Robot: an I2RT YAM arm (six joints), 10 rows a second.
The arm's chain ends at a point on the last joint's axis. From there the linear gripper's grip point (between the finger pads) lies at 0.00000 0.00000 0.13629 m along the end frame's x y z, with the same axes.
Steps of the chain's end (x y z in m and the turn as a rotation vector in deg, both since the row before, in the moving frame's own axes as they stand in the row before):
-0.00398, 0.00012, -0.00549, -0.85, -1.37, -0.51
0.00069, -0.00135, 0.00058, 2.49, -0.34, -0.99
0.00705, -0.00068, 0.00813, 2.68, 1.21, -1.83
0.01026, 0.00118, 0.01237, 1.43, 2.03, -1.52
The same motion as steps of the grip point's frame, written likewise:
-0.00723, 0.00216, -0.00554, -0.85, -1.37, -0.51
-0.00017, -0.00726, 0.00045, 2.49, -0.34, -0.99
0.00982, -0.00710, 0.00795, 2.68, 1.21, -1.83
0.01504, -0.00228, 0.01224, 1.43, 2.03, -1.52

